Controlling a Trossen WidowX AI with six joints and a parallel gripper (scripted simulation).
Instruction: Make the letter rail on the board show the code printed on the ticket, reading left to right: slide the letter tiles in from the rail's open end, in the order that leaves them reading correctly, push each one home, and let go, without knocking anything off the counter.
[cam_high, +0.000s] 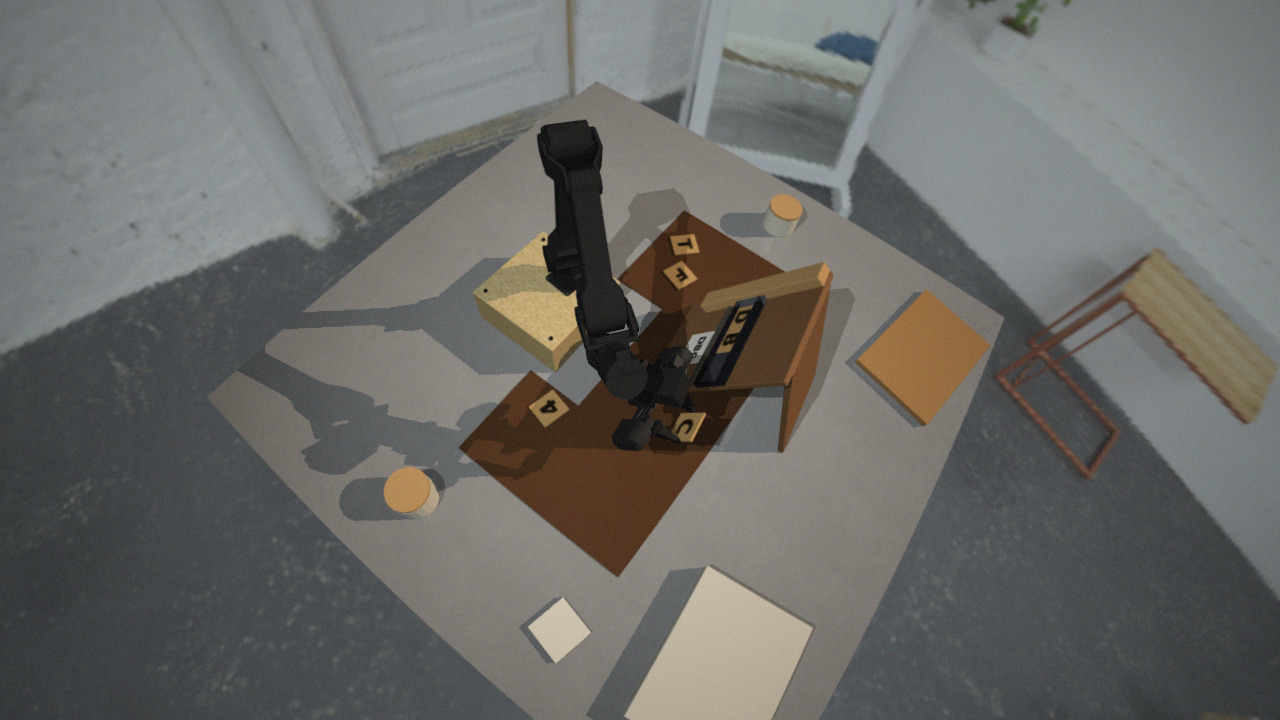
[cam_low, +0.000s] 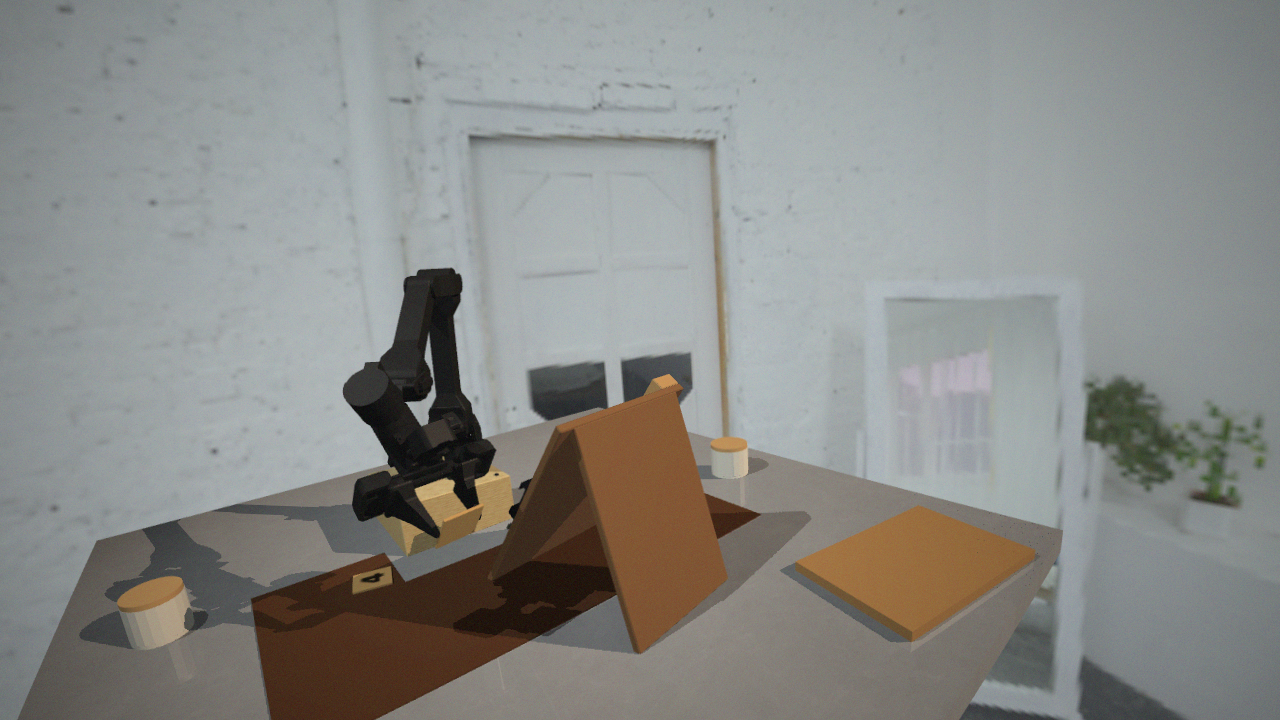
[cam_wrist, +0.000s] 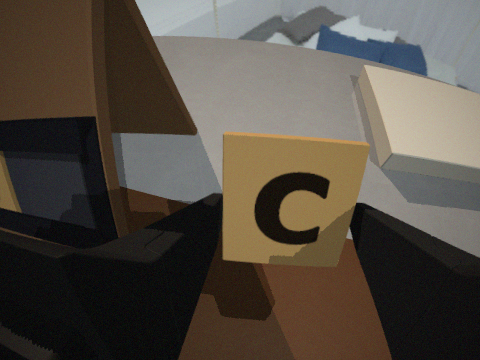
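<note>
Right now the white ticket is 170 mm to the left of my gripper tip, 90 mm behind it and 80 mm below it. The rest, counted from my gripper tip: brown mat: 180 mm behind, 160 mm below, 110 mm to the left; D tile: 240 mm to the left, 50 mm behind; C tile: right at my gripper tip.
</note>
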